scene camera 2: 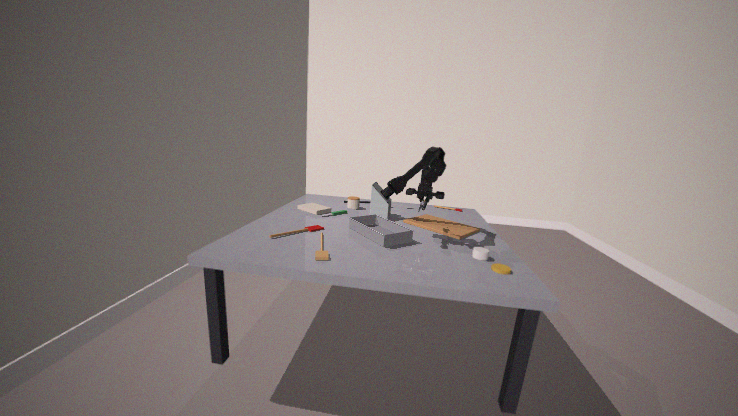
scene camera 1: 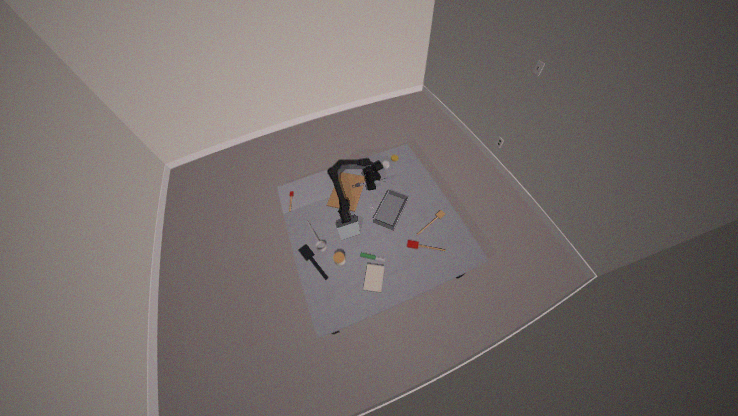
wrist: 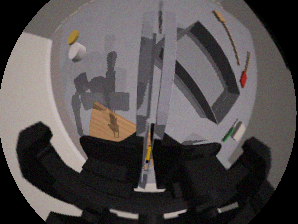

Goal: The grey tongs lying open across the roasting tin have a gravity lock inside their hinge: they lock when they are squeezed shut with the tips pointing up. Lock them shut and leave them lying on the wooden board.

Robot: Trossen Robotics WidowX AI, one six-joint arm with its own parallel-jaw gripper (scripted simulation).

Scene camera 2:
wooden board
grey roasting tin
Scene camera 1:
wooden board
grey roasting tin
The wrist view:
my gripper
wooden board
grey roasting tin
